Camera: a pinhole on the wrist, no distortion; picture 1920 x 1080 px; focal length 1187.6 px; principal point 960.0 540.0 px. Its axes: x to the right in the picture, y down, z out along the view. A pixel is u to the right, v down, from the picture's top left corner.
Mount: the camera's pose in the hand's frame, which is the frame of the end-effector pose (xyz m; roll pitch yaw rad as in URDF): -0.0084 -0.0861 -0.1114 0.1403 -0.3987 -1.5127
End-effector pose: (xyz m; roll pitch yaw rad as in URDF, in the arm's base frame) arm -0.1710 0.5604 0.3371 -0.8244 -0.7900 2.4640
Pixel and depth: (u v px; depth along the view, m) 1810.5 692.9 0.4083
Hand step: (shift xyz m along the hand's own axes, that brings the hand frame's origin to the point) -0.0071 -0.1959 0.3815
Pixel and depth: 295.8 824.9 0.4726
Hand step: 0.0126 0.3473 0.2319
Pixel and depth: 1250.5 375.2 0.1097
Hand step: -0.0397 -0.0713 -0.0028
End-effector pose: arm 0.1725 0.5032 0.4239 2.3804 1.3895 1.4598
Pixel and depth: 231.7 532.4 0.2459
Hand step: -0.0578 0.1448 0.0542
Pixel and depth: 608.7 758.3 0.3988
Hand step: -0.0071 0.1804 0.2162
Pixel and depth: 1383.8 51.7 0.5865
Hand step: -0.3298 -0.0853 0.4740
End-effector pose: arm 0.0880 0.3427 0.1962 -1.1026 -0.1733 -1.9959
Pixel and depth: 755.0 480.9 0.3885
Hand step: -0.0939 0.1194 0.2146
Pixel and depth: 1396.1 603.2 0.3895
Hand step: -0.0434 -0.0691 0.3022
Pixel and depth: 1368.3 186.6 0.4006
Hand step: -0.1834 -0.0756 0.2923
